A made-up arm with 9 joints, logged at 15 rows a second.
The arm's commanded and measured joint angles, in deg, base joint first. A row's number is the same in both.
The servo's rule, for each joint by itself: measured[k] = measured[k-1] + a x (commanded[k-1-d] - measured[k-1]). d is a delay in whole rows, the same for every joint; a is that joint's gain. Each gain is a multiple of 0.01, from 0.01 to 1. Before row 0 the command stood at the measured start. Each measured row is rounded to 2 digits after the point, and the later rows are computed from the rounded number. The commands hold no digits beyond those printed.
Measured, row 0:
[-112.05, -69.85, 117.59, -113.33, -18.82, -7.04, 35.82, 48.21, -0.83]
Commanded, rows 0 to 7:
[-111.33, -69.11, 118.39, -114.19, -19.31, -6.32, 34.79, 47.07, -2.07]
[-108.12, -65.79, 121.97, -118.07, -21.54, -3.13, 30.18, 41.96, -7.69]
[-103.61, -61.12, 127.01, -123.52, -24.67, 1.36, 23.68, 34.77, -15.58]
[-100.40, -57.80, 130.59, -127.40, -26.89, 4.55, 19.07, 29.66, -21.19]
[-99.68, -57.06, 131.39, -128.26, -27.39, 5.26, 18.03, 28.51, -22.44]
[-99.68, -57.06, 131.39, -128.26, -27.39, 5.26, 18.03, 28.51, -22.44]
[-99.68, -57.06, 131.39, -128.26, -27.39, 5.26, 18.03, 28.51, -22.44]
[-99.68, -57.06, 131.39, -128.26, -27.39, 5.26, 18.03, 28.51, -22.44]
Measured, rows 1 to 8:
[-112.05, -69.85, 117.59, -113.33, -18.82, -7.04, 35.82, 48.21, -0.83]
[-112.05, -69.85, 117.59, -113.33, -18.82, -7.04, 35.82, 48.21, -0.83]
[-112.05, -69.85, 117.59, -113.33, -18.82, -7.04, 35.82, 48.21, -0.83]
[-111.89, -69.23, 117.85, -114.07, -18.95, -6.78, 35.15, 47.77, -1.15]
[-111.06, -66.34, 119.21, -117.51, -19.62, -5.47, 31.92, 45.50, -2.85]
[-109.42, -61.96, 121.78, -122.68, -20.93, -3.01, 26.56, 41.32, -6.16]
[-107.44, -58.47, 124.69, -126.74, -22.48, -0.29, 21.69, 36.77, -10.07]
[-105.73, -57.29, 126.90, -128.05, -23.76, 1.71, 19.31, 33.55, -13.29]
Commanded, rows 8 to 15:
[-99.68, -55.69, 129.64, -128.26, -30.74, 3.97, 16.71, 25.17, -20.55]
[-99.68, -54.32, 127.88, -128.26, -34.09, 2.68, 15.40, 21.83, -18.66]
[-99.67, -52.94, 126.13, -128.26, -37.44, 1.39, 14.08, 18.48, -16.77]
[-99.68, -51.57, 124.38, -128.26, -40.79, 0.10, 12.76, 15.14, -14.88]
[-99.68, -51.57, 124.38, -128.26, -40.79, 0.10, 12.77, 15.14, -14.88]
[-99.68, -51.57, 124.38, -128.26, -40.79, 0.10, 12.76, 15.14, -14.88]
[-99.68, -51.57, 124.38, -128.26, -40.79, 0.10, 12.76, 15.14, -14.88]
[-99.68, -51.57, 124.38, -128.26, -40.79, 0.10, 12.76, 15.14, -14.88]
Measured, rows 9 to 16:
[-104.40, -57.10, 128.38, -128.23, -24.70, 2.99, 18.48, 31.58, -15.67]
[-103.36, -57.07, 129.37, -128.26, -25.40, 3.81, 18.19, 30.38, -17.43]
[-102.55, -57.06, 130.04, -128.26, -25.92, 4.33, 18.09, 29.65, -18.73]
[-101.92, -55.91, 129.91, -128.26, -27.17, 4.20, 17.19, 27.90, -19.20]
[-101.43, -54.57, 129.24, -128.26, -28.97, 3.65, 16.03, 25.53, -19.06]
[-101.04, -53.20, 128.21, -128.26, -31.17, 2.84, 14.76, 22.78, -18.46]
[-100.74, -51.83, 126.95, -128.26, -33.67, 1.85, 13.46, 19.80, -17.53]
[-100.51, -51.61, 126.10, -128.26, -35.52, 1.22, 13.01, 17.98, -16.84]

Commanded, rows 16 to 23:
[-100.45, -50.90, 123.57, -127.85, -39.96, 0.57, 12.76, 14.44, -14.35]
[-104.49, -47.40, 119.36, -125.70, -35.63, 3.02, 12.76, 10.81, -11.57]
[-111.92, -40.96, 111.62, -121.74, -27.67, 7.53, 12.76, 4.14, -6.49]
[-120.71, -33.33, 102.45, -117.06, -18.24, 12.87, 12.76, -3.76, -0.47]
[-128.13, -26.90, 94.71, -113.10, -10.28, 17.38, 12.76, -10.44, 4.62]
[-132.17, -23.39, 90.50, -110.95, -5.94, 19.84, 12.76, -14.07, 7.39]
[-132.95, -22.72, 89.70, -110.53, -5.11, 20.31, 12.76, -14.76, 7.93]
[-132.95, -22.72, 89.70, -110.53, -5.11, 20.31, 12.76, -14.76, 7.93]
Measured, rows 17 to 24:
[-100.33, -51.58, 125.53, -128.26, -36.89, 0.82, 12.85, 16.87, -16.33]
[-100.19, -51.57, 125.15, -128.26, -37.90, 0.56, 12.79, 16.20, -15.95]
[-100.08, -51.57, 124.90, -128.26, -38.65, 0.39, 12.77, 15.79, -15.67]
[-100.16, -51.01, 124.46, -127.91, -38.99, 0.45, 12.76, 15.26, -15.33]
[-101.11, -47.98, 122.78, -126.01, -38.12, 1.38, 12.76, 13.52, -14.35]
[-103.49, -42.08, 119.10, -122.34, -35.40, 3.59, 12.76, 9.86, -12.31]
[-107.28, -34.73, 113.61, -117.80, -30.94, 6.93, 12.76, 4.55, -9.23]
[-111.87, -28.15, 107.37, -113.76, -25.57, 10.69, 12.76, -1.30, -5.63]

